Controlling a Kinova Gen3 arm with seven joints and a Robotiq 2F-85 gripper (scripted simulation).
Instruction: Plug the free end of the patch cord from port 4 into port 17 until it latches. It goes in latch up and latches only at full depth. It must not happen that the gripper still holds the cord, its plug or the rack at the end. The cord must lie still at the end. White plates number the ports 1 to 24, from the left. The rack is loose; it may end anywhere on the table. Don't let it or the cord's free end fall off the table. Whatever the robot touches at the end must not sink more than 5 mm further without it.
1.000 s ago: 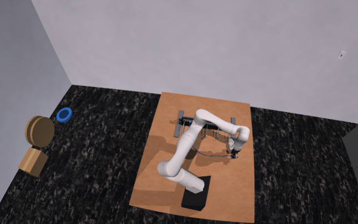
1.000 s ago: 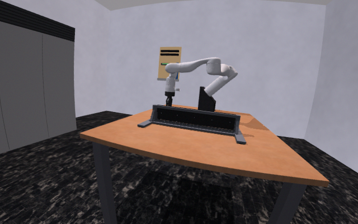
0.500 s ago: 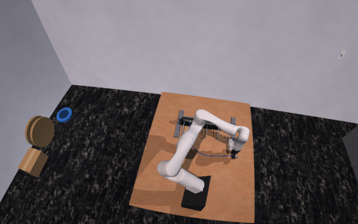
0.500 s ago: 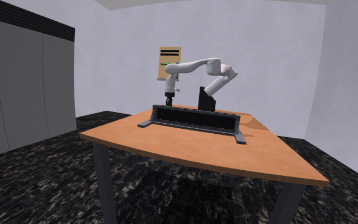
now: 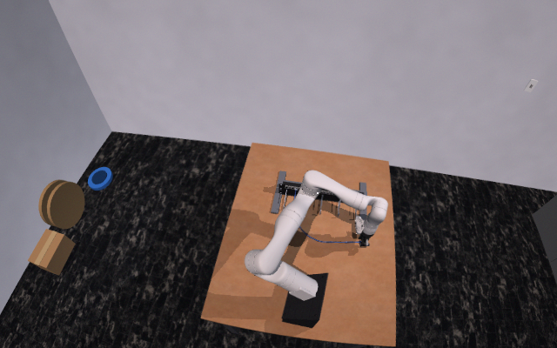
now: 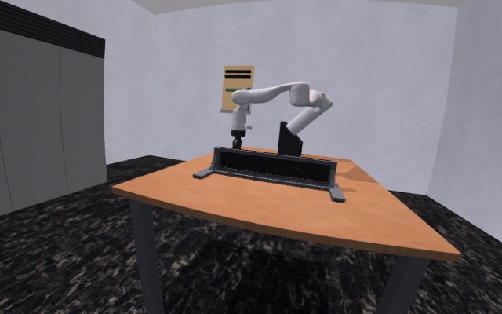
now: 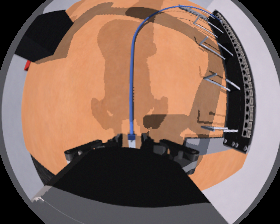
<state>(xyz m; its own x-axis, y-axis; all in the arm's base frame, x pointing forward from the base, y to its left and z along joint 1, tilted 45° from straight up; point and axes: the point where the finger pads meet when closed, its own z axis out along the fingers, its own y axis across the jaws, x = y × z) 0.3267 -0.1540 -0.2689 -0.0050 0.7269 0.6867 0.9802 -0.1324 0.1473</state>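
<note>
The plug lies 1 cm to the right of my hand and 2 cm below it.
</note>
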